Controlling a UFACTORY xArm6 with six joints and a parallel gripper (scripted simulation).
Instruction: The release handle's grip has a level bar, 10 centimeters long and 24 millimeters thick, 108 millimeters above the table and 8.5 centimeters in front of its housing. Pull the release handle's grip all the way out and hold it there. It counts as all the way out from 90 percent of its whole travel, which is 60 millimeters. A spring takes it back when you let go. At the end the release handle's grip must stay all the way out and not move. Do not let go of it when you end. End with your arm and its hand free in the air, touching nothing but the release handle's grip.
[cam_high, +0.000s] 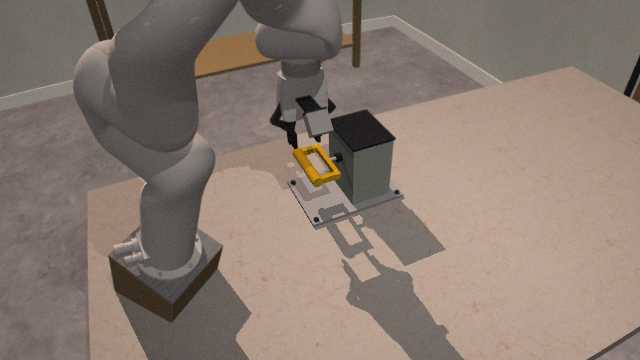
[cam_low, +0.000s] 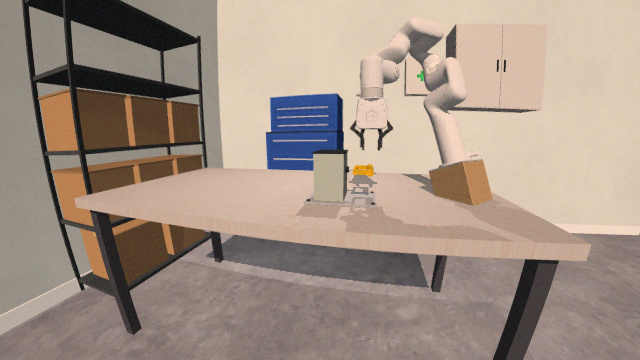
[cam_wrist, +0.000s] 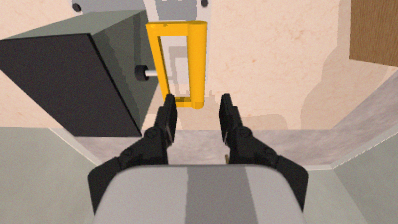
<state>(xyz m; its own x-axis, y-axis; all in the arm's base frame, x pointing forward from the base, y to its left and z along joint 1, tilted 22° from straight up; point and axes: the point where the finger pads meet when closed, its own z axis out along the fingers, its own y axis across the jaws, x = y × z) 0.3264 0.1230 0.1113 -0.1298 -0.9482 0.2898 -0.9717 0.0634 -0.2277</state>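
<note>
The grey baseplate is 100 mm ahead of my hand, 10 mm to the right of it and 190 mm below it.
</note>
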